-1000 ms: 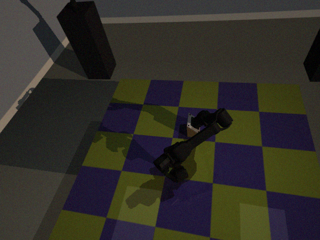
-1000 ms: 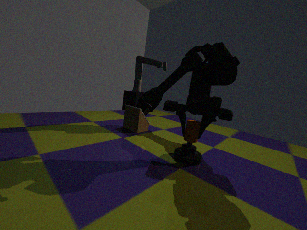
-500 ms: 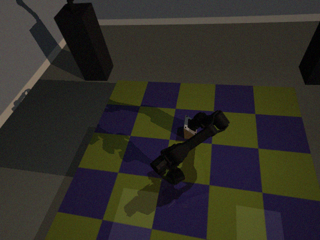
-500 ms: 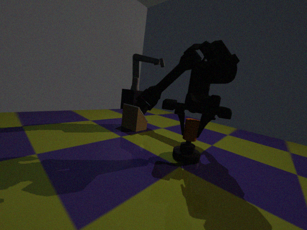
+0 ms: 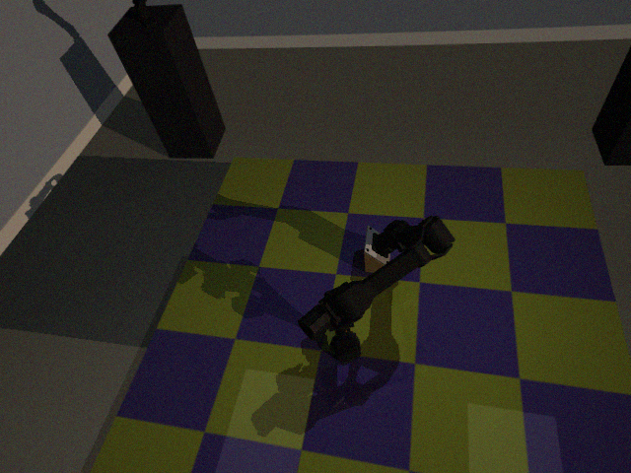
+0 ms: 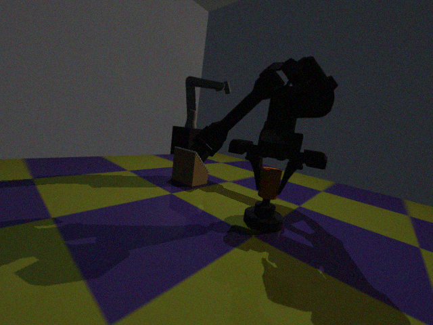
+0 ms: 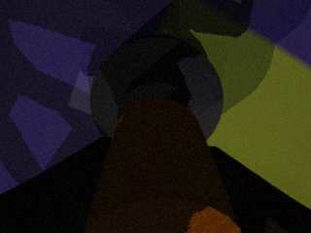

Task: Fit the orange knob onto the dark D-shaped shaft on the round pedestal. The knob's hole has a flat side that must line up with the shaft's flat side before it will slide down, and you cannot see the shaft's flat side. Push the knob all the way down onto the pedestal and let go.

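Right now the orange knob is 20 mm above my gripper tip. From my gripper tip the other things lie so: dark pedestal: 40 mm below.
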